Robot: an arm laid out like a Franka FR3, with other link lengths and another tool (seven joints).
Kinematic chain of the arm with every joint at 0, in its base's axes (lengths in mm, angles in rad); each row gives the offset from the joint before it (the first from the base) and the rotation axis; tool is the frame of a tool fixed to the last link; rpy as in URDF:
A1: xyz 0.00 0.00 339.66 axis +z
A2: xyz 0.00 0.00 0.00 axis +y
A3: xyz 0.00 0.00 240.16 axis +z
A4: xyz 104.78 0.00 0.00 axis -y
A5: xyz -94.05 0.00 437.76 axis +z
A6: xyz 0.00 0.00 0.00 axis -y
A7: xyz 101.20 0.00 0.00 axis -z
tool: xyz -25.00 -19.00 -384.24 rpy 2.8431 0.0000 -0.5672
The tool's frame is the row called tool.
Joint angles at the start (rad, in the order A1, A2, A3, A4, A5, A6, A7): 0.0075, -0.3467, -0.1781, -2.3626, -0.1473, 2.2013, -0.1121
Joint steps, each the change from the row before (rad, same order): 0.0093, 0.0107, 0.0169, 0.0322, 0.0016, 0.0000, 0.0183; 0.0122, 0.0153, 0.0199, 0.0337, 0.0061, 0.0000, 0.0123; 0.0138, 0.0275, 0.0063, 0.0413, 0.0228, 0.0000, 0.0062; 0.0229, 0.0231, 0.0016, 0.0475, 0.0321, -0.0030, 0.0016; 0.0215, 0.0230, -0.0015, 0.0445, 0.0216, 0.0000, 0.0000; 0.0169, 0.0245, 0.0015, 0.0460, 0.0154, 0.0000, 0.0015
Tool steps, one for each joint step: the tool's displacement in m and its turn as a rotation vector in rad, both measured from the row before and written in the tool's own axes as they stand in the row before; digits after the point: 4 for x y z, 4 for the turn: 0.0096, -0.0138, -0.0161, 0.0078, 0.0227, 0.0031; 0.0070, -0.0188, -0.0159, 0.0110, 0.0213, -0.0073; 0.0068, -0.0185, -0.0111, 0.0215, 0.0051, 0.0034; 0.0071, -0.0236, -0.0178, 0.0345, 0.0073, 0.0010; 0.0082, -0.0200, -0.0148, 0.0274, 0.0115, -0.0020; 0.0093, -0.0183, -0.0139, 0.0223, 0.0143, -0.0023
